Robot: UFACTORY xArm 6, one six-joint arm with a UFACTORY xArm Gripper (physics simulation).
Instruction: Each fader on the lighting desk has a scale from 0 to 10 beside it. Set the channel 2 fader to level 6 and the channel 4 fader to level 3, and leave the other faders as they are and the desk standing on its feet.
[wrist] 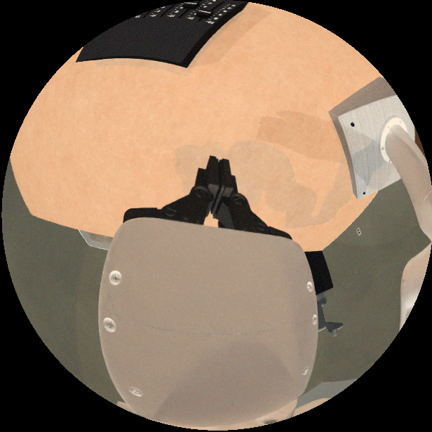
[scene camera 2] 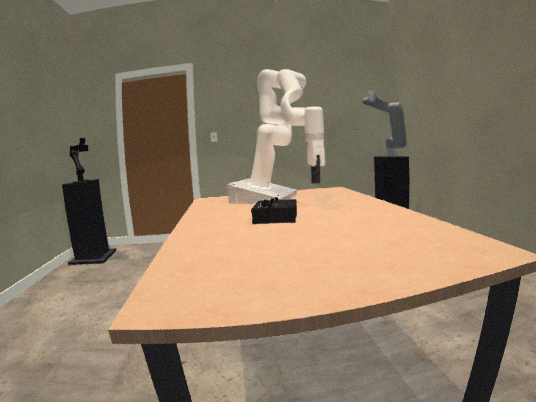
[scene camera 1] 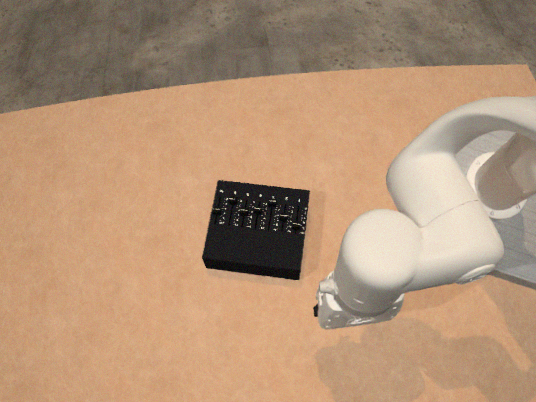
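Pixels of known places: gripper, fingertip midpoint: (scene camera 2: 315, 183); arm's base, origin of the base link: (scene camera 2: 259, 187) (scene camera 1: 496, 186).
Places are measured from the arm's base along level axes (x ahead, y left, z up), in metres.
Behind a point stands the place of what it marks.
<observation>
The black lighting desk (scene camera 1: 252, 250) @[x 0.455, y 0.044, z -0.011 m] (scene camera 2: 275, 212) @[x 0.520, y -0.017, z -0.026 m] (wrist: 140, 45) stands flat on the table. In scene camera 1, the channel 2 fader (scene camera 1: 284, 217) @[x 0.396, y 0.000, z 0.002 m] is second from the right, near the middle of its slot. The channel 4 fader (scene camera 1: 257, 210) @[x 0.437, y -0.019, z 0.002 m] is fourth from the right, about a third of the way down from the 0 end. Exact levels are too small to read. The channel 1 fader (scene camera 1: 296, 227) @[x 0.379, y 0.019, z 0.000 m] sits low and the channel 3 fader (scene camera 1: 271, 203) @[x 0.413, y -0.029, z 0.001 m] near the 0 end. My gripper (scene camera 2: 315, 181) @[x 0.333, y 0.186, z 0.038 m] (wrist: 214, 170) is shut and empty, raised above the table beside the desk, apart from it.
The wooden table (scene camera 1: 125, 325) @[x 0.688, y 0.129, z -0.066 m] (scene camera 2: 325, 270) @[x 0.962, y 0.002, z -0.066 m] (wrist: 125, 125) carries the desk and the arm's base plate (scene camera 2: 240, 194) @[x 0.063, y -0.099, z -0.018 m] (wrist: 370, 160). The arm (scene camera 1: 380, 250) @[x 0.354, y 0.198, z 0.344 m] hangs over the table to the right of the desk in scene camera 1. Two pedestals with other arms stand beyond the table.
</observation>
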